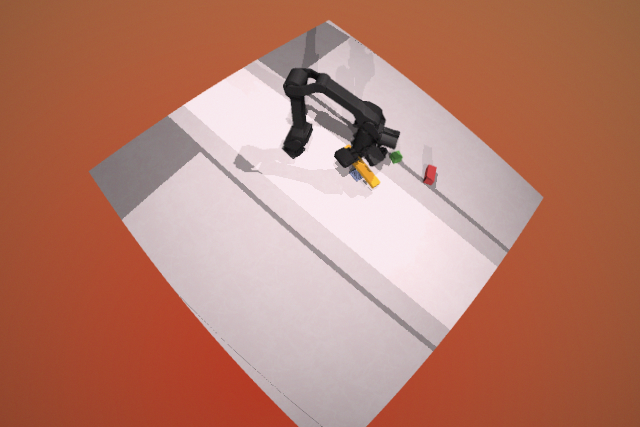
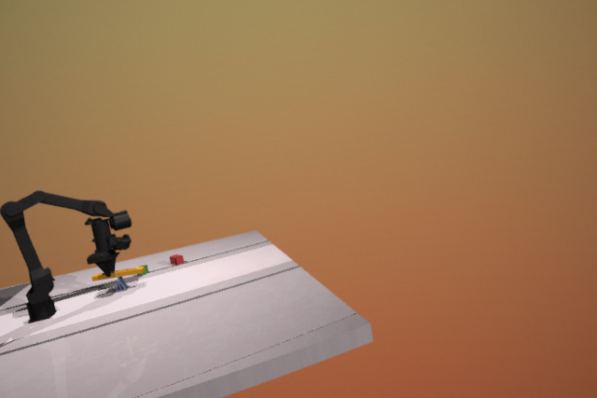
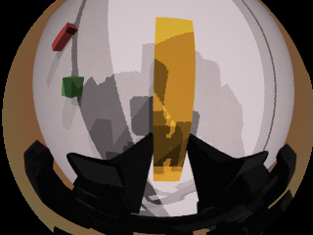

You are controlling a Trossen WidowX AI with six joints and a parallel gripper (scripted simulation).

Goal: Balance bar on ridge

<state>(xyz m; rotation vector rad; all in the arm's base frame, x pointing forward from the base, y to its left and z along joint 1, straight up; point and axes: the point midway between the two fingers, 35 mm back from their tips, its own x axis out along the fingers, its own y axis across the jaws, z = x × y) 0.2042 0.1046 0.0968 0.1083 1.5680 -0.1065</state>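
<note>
My gripper tip is 3 cm short of the orange bar. Also, from my gripper tip: red block 22 cm ahead, 20 cm to the left, 5 cm below; green cube 8 cm ahead, 16 cm to the left, 5 cm below.
</note>
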